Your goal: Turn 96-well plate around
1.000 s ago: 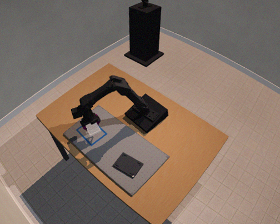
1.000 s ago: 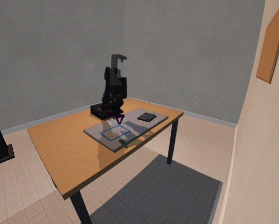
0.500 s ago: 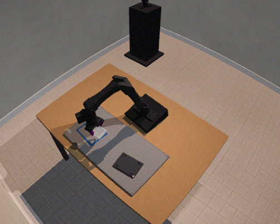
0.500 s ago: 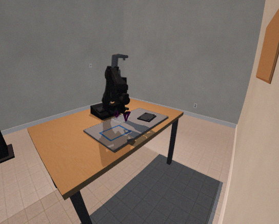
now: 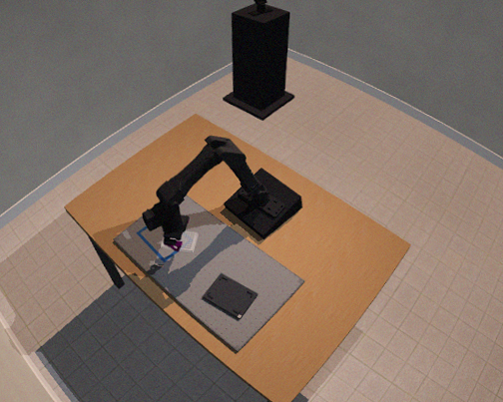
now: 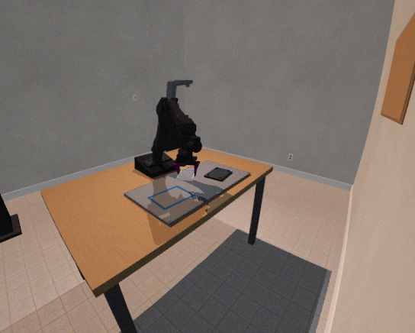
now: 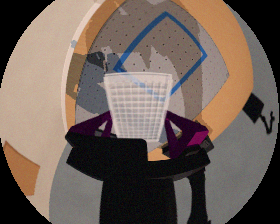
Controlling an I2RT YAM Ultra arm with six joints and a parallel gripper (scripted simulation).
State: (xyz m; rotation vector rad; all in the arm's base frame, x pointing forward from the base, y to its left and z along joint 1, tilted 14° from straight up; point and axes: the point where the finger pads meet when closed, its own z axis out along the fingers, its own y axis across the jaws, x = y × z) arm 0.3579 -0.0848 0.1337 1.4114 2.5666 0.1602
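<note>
Right now the dark plate nest N1 is 270 mm to the left of my hand, 80 mm below it and 20 mm ahead of it. Also, from my hand: white A1 label: 350 mm to the left, 80 mm below, 60 mm ahead; then white 96-well plate: right at my hand.
</note>
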